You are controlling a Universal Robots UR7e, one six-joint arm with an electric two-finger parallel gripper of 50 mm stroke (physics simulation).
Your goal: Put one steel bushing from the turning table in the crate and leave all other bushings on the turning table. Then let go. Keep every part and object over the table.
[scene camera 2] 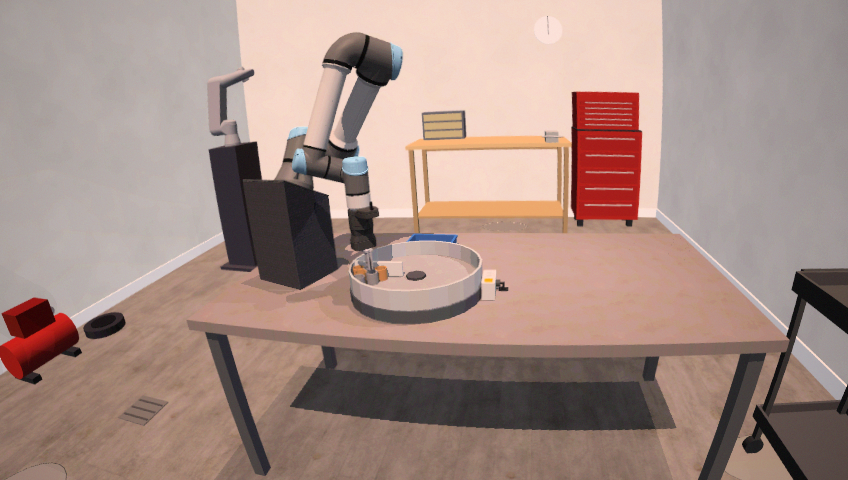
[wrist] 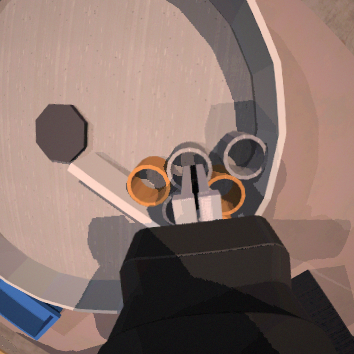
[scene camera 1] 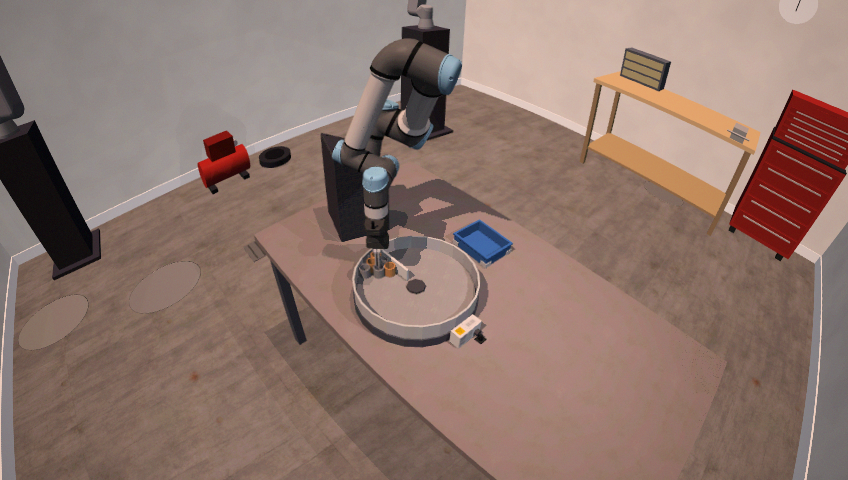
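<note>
My gripper is shut with nothing between its fingers. The fingertips are over the bushing cluster, overlapping the near side of an upright steel bushing in the wrist view; whether they touch it I cannot tell. Another steel bushing stands near the wall. A third steel bushing is mostly hidden by the fingers. Orange bushings stand among them on the turning table. The blue crate stands beside it; no bushing shows inside.
A white divider bar lies beside the cluster, and a dark hub is at the turning table's centre. The raised rim surrounds the bushings. A white control box is mounted outside the rim.
</note>
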